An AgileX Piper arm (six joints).
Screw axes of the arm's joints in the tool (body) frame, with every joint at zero. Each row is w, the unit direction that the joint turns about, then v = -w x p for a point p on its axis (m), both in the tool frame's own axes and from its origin. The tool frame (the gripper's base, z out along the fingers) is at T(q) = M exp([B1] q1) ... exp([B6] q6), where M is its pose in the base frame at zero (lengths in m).
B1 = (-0.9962, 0, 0.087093, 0.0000, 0.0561, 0.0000)
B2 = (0, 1, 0, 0.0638, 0.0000, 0.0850)
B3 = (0, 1, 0, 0.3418, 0.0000, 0.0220)
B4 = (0, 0, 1, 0.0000, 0.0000, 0.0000)
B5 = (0, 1, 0, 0.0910, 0.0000, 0.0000)
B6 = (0, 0, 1, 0.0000, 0.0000, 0.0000)
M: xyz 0.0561 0.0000 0.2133 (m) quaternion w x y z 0.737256 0 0.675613 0
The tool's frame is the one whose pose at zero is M.
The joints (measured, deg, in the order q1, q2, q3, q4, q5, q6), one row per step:
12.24, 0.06, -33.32, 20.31, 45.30, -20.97
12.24, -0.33, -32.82, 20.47, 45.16, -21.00
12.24, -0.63, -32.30, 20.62, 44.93, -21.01
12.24, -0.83, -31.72, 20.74, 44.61, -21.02
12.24, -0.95, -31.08, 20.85, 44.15, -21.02
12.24, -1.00, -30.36, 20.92, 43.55, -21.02
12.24, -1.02, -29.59, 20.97, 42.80, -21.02
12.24, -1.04, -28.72, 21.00, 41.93, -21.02
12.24, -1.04, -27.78, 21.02, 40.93, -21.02
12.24, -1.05, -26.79, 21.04, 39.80, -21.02
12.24, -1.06, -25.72, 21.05, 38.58, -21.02
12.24, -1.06, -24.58, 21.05, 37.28, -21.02
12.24, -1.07, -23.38, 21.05, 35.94, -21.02
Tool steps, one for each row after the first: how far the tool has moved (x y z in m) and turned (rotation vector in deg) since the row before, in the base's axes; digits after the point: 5 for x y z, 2 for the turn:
0.00003, 0.00012, -0.00218, 0.13, 0.00, 0.06
0.00043, 0.00016, -0.00213, 0.15, 0.04, 0.03
0.00098, 0.00021, -0.00227, 0.13, 0.11, -0.02
0.00146, 0.00024, -0.00235, 0.16, 0.13, -0.06
0.00196, 0.00025, -0.00254, 0.16, 0.15, -0.13
0.00222, 0.00022, -0.00259, 0.18, 0.09, -0.19
0.00250, 0.00020, -0.00293, 0.19, 0.08, -0.24
0.00275, 0.00018, -0.00312, 0.21, 0.05, -0.28
0.00283, 0.00013, -0.00322, 0.25, -0.02, -0.33
0.00301, 0.00011, -0.00354, 0.25, -0.03, -0.36
0.00316, 0.00009, -0.00384, 0.25, -0.02, -0.40
0.00321, 0.00007, -0.00415, 0.25, -0.01, -0.42

